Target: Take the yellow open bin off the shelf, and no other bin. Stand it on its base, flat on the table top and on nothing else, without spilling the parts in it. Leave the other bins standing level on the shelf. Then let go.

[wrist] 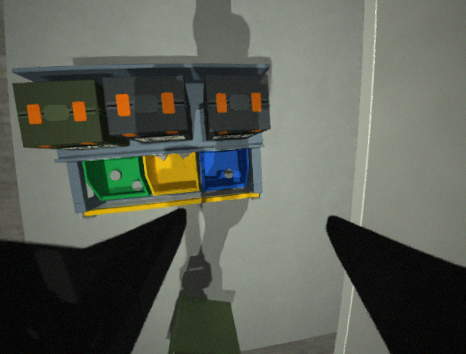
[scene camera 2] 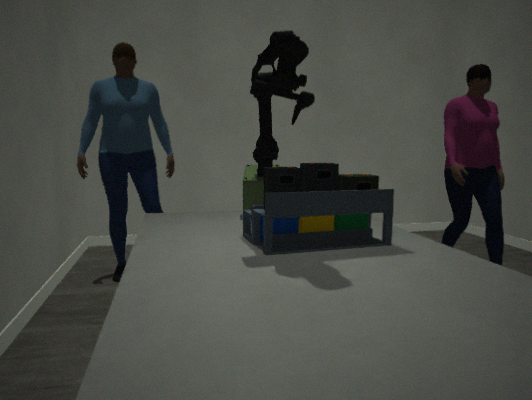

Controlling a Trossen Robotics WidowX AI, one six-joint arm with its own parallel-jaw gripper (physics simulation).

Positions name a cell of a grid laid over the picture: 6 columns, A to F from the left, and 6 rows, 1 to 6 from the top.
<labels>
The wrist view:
my gripper: D4
blue bin: C3
yellow open bin: C3
green bin: B3
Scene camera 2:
my gripper: D2
</labels>
